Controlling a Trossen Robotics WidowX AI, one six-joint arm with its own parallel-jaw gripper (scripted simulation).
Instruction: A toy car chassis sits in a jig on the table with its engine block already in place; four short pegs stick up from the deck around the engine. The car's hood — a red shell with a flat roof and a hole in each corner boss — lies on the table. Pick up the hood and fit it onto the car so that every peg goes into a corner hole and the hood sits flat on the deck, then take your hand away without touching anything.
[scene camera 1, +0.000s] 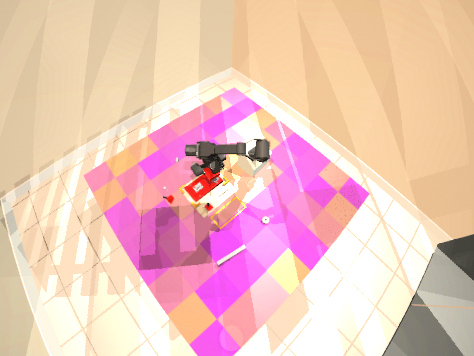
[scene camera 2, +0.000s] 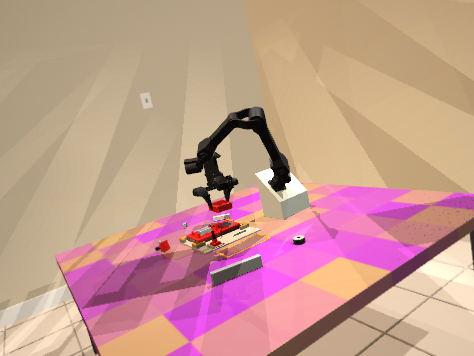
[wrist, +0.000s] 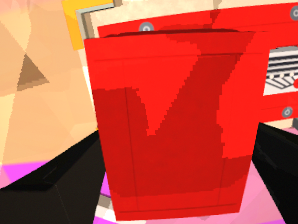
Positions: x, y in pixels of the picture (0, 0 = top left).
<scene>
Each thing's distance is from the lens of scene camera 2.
my gripper (scene camera 2: 220, 206): 146 cm
jig (scene camera 2: 245, 230): 140 cm
</scene>
